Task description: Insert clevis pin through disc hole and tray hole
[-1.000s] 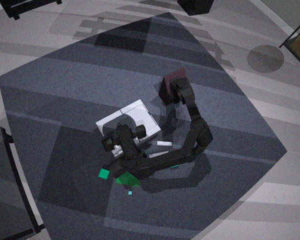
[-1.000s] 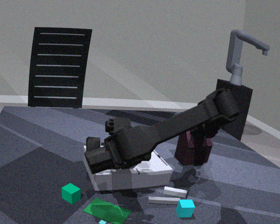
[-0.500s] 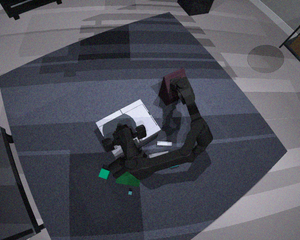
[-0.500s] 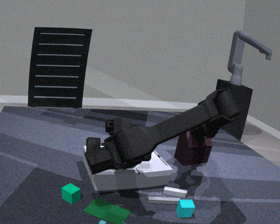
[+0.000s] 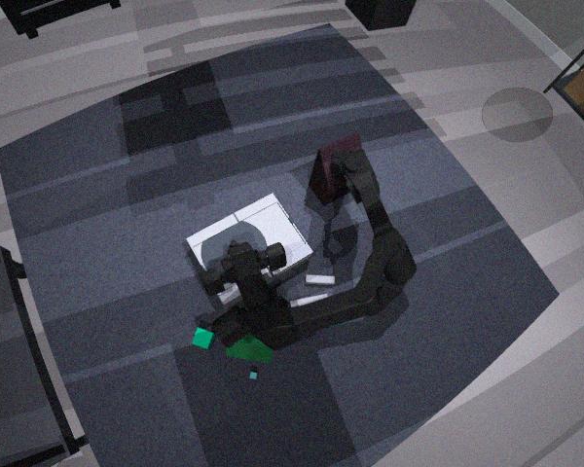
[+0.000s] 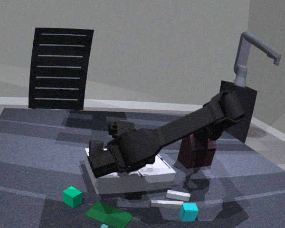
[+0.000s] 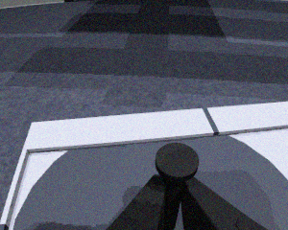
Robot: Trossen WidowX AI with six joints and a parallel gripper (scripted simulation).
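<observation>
The rimmed steel tray lies 40 mm behind my gripper tip, 10 mm to the left of it and 40 mm below it. From my gripper tip the other things lie so: clevis pin (10 mm below); green cube (140 mm ahead, 170 mm to the left, 70 mm below); dark aluminium disc (30 mm below).
</observation>
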